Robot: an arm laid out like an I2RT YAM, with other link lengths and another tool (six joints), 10 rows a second.
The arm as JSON. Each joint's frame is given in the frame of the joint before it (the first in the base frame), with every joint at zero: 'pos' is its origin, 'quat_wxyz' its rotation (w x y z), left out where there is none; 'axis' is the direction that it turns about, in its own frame. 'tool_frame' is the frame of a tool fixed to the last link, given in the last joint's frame.
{
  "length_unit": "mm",
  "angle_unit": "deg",
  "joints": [
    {
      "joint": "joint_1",
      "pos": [
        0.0,
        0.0,
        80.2
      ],
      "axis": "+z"
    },
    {
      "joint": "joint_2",
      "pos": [
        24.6,
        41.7,
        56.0
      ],
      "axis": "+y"
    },
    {
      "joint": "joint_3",
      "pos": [
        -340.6,
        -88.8,
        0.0
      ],
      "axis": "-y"
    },
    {
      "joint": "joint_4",
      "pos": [
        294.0,
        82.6,
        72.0
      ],
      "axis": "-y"
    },
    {
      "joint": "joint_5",
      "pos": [
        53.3,
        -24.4,
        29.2
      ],
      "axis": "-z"
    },
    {
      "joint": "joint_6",
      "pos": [
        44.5,
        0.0,
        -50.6
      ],
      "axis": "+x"
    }
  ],
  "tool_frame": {
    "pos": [
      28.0,
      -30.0,
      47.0
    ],
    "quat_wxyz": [
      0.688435,
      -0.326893,
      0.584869,
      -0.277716
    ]
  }
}
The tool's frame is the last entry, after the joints.
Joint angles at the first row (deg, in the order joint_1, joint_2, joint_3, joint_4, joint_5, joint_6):
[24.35 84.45 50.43 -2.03 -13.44 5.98]
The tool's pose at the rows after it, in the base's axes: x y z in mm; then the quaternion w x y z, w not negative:
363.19 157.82 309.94 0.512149 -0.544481 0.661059 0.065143
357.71 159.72 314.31 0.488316 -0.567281 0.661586 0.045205
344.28 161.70 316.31 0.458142 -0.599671 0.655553 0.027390
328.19 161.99 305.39 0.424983 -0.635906 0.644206 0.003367
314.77 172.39 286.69 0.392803 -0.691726 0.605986 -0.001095
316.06 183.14 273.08 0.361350 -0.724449 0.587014 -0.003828
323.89 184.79 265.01 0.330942 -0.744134 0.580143 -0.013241
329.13 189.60 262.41 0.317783 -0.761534 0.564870 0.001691
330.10 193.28 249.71 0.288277 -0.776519 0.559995 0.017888
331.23 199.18 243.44 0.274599 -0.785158 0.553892 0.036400
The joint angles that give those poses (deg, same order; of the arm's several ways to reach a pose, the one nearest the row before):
[24.35 84.66 50.68 -2.71 -13.19 5.72]
[25.06 83.93 51.65 -7.24 -10.86 2.69]
[26.15 82.18 51.44 -12.21 -8.70 -1.22]
[27.27 80.65 48.81 -14.49 -5.88 -5.86]
[28.71 80.83 46.03 -14.93 -5.92 -12.94]
[29.65 83.35 46.37 -16.16 -5.20 -17.00]
[29.01 85.69 47.71 -18.25 -4.00 -20.48]
[28.45 87.32 49.32 -20.28 -5.97 -23.46]
[28.46 89.36 49.90 -22.77 -6.68 -25.35]
[28.76 90.91 50.82 -24.43 -8.07 -26.27]

